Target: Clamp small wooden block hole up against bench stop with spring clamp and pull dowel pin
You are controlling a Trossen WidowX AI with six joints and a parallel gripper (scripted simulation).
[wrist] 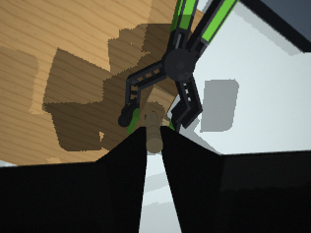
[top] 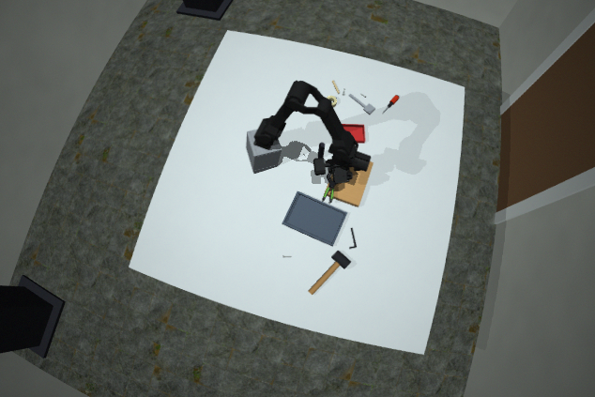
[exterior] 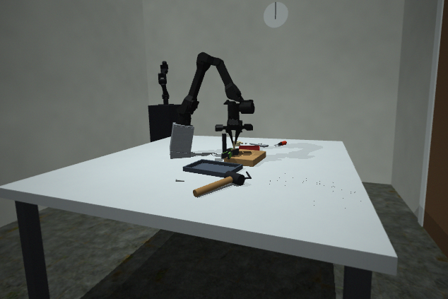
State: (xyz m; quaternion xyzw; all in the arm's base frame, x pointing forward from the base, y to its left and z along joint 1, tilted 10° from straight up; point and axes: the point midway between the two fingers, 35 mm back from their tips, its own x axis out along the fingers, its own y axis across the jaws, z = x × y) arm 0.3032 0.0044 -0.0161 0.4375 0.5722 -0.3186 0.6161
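The dowel pin is 4 cm below my hand. From my hand the other things lie so: dark tray (2 cm behind, 19 cm to the right, 11 cm below); wooden board (6 cm ahead, 1 cm to the left, 10 cm below); small wooden block (7 cm below).
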